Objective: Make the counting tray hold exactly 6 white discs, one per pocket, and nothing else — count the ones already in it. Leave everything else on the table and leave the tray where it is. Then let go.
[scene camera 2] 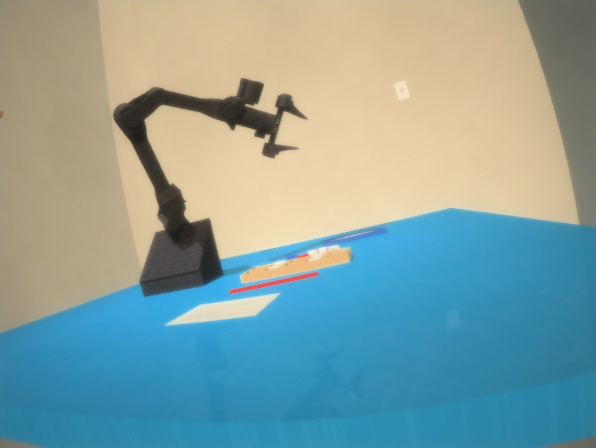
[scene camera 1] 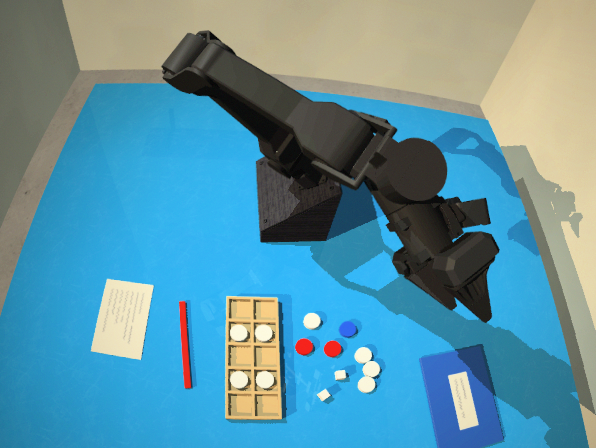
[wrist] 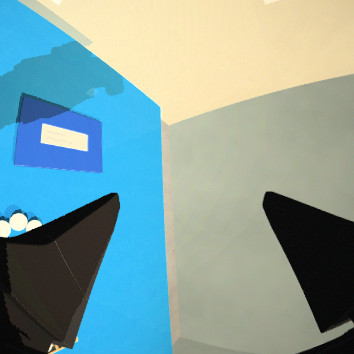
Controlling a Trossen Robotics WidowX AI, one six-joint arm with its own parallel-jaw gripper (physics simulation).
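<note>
The tan counting tray (scene camera 1: 280, 357) (scene camera 2: 300, 268) has two columns of five pockets. In its second row from the top sit white discs (scene camera 1: 239, 333) (scene camera 1: 264, 333), one per pocket; the fourth row holds two more white discs (scene camera 1: 239, 379) (scene camera 1: 265, 379). The other rows are empty. Right of it lie a lone white disc (scene camera 1: 312, 321) and a cluster of three white discs (scene camera 1: 363, 355) (scene camera 1: 371, 369) (scene camera 1: 366, 384), partly hidden by a finger in the wrist view (wrist: 19, 221). My gripper (scene camera 1: 471, 313) (scene camera 2: 302, 133) (wrist: 193, 199) is open and empty, high above the table, right of the discs.
Two red discs (scene camera 1: 304, 346) (scene camera 1: 332, 348), a blue disc (scene camera 1: 348, 329) and two small white cubes (scene camera 1: 340, 375) (scene camera 1: 324, 395) lie right of the tray. A blue book (scene camera 1: 437, 387) (wrist: 60, 162) lies further right. A red stick (scene camera 1: 185, 345) and a paper sheet (scene camera 1: 122, 320) lie left.
</note>
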